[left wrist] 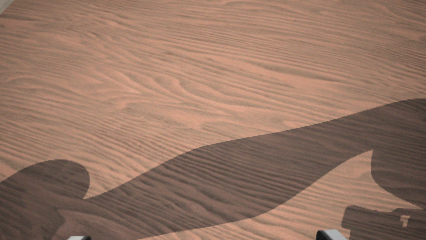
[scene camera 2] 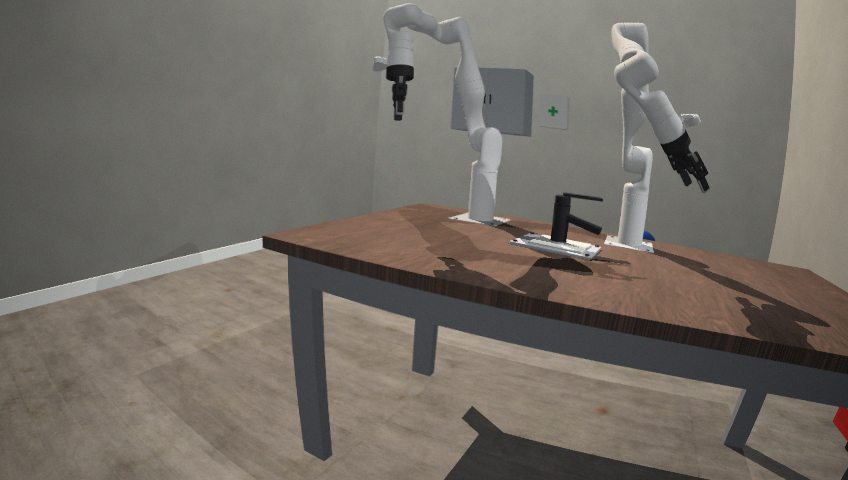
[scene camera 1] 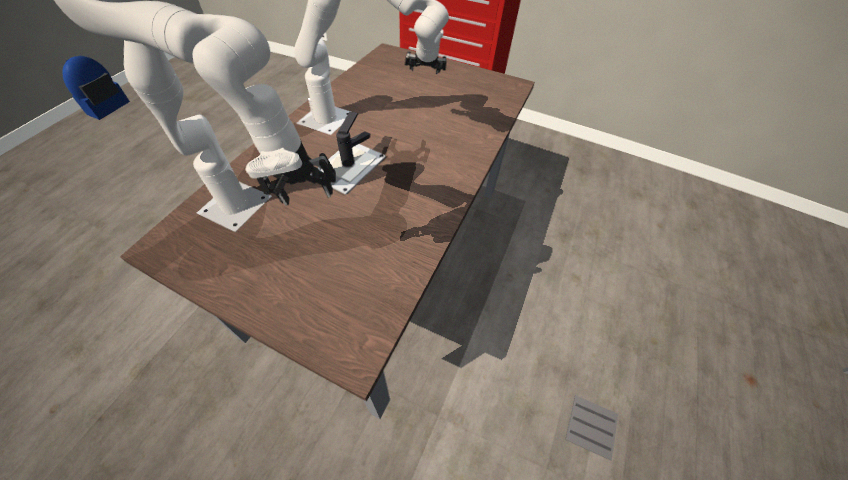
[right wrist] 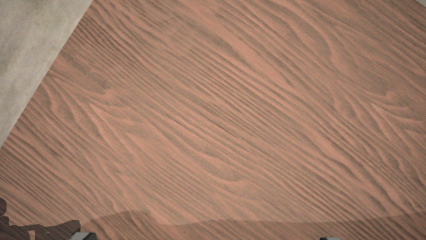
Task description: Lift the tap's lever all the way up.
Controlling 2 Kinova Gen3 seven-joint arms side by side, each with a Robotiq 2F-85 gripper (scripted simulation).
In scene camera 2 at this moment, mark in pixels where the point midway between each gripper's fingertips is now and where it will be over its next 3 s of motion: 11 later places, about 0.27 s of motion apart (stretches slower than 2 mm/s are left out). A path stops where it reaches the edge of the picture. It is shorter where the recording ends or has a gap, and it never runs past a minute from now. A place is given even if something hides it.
The left gripper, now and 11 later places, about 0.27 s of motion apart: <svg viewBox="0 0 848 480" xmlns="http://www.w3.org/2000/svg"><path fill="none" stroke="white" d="M697 187L707 192L717 197L725 200L732 204L738 206L743 207L748 208L751 209L754 210L756 210L757 210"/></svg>
The right gripper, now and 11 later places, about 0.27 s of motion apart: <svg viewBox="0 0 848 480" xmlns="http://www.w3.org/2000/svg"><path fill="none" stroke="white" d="M398 117L401 118L418 122L442 128L467 135L495 142L520 148L545 155L566 160L584 165L594 167L597 169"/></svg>
